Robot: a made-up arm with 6 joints. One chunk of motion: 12 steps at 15 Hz.
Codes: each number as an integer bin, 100 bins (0 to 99) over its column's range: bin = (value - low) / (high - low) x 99, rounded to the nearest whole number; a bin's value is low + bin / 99 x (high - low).
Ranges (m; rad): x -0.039..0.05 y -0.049..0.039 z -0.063..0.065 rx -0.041..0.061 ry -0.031..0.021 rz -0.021..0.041
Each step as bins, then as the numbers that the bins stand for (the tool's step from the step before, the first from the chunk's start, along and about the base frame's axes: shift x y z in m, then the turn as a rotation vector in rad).
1 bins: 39 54 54 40 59 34
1 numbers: -0.00394 -0.00100 0.00682 0.00021 -0.00001 0.00029
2 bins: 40 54 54 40 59 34
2 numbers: -0.00304 -0.00100 0.00682 0.00021 -0.00001 0.00029
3 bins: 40 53 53 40 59 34
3 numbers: -0.00304 -0.00189 0.00553 0.00021 -0.00001 0.00029
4 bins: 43 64 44 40 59 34
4 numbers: -0.00034 0.00789 -0.00611 0.00021 -0.00001 0.00029
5 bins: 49 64 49 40 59 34
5 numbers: 0.00505 0.00789 0.00035 0.00021 -0.00001 0.00029
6 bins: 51 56 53 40 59 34
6 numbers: 0.00685 0.00078 0.00553 0.00021 -0.00001 0.00029
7 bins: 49 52 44 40 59 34
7 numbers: 0.00505 -0.00278 -0.00611 0.00021 -0.00001 0.00029
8 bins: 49 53 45 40 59 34
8 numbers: 0.00505 -0.00189 -0.00482 0.00021 -0.00001 0.00029
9 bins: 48 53 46 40 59 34
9 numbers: 0.00415 -0.00189 -0.00353 0.00021 -0.00001 0.00029
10 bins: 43 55 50 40 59 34
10 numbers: -0.00034 -0.00011 0.00165 0.00021 -0.00001 0.00029
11 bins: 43 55 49 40 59 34
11 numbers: -0.00034 -0.00011 0.00035 0.00021 -0.00001 0.00029
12 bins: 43 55 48 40 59 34
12 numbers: -0.00034 -0.00011 -0.00094 0.00021 -0.00001 0.00029
